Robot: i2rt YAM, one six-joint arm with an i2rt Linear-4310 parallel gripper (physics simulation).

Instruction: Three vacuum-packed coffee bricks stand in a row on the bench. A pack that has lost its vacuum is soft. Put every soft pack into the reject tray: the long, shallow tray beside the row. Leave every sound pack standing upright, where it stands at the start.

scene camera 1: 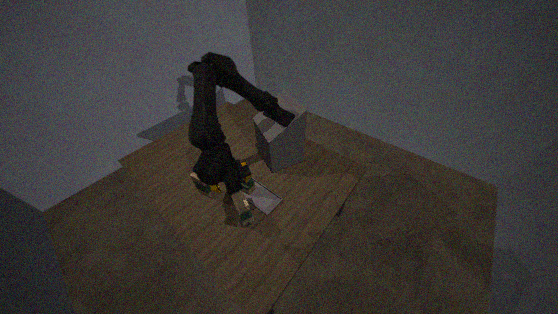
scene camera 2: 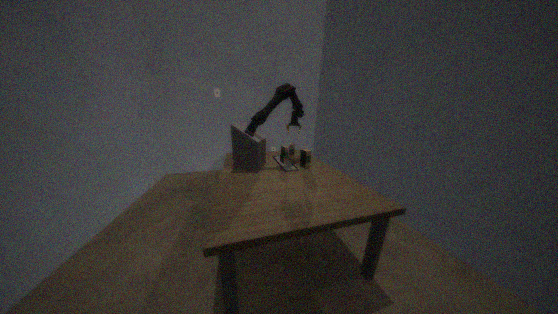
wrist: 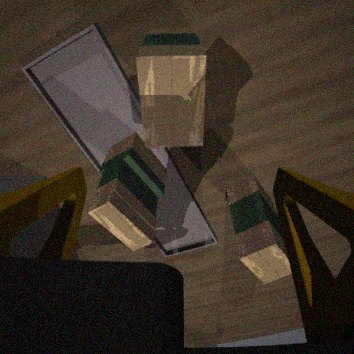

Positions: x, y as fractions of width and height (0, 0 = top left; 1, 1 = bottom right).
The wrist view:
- my gripper: 0.51, 0.50
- shallow reject tray: 0.23, 0.22
